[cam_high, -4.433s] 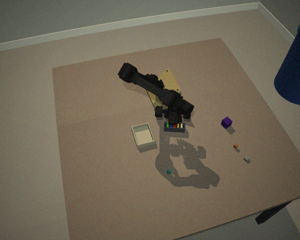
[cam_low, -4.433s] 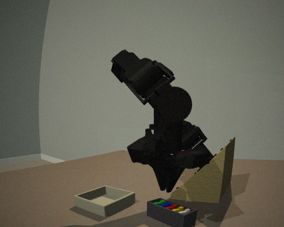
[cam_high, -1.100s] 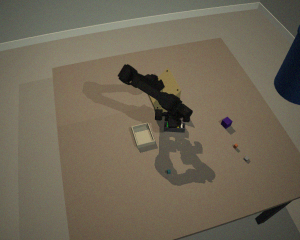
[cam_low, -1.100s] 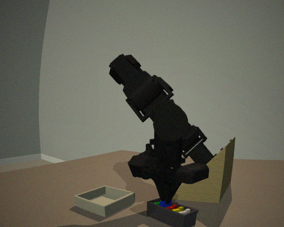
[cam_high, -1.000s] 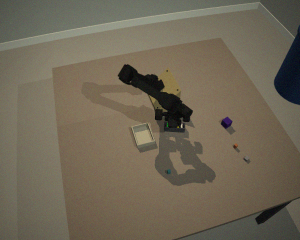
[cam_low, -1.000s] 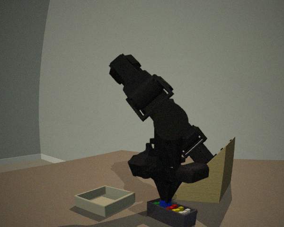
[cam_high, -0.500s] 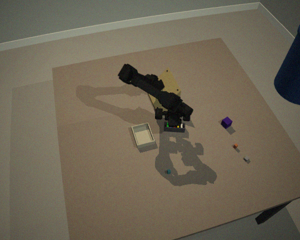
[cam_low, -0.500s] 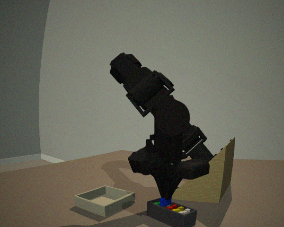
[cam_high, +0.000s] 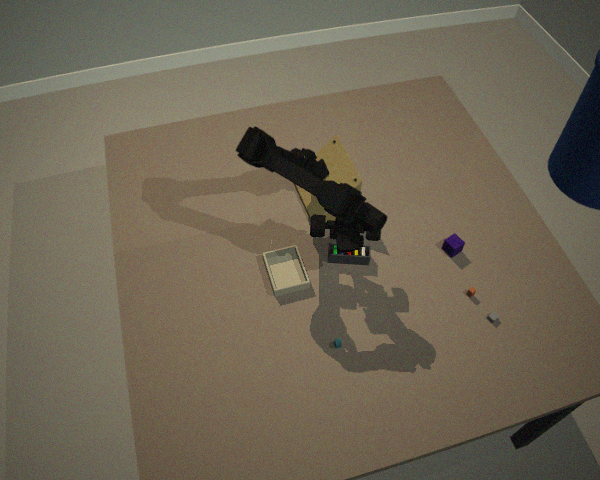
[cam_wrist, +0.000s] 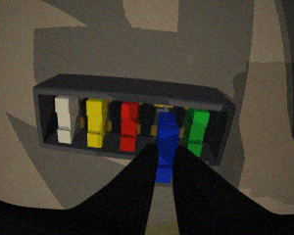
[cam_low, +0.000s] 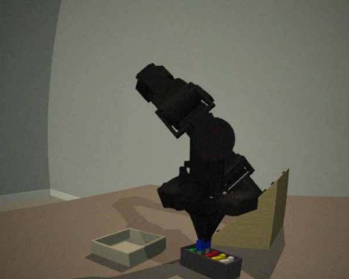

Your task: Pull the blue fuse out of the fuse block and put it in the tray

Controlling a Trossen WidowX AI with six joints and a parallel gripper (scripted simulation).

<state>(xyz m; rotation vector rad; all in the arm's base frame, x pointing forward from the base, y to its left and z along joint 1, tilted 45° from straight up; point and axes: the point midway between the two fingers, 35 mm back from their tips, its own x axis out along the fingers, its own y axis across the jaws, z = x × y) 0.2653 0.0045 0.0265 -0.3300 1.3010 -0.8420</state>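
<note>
Now: gripper tip 170 mm to the left of the tray and 60 mm above it. The rest, counted from my gripper tip: purple cube (70 mm ahead, 320 mm to the left, 40 mm below); then blue fuse (10 mm below).
</note>
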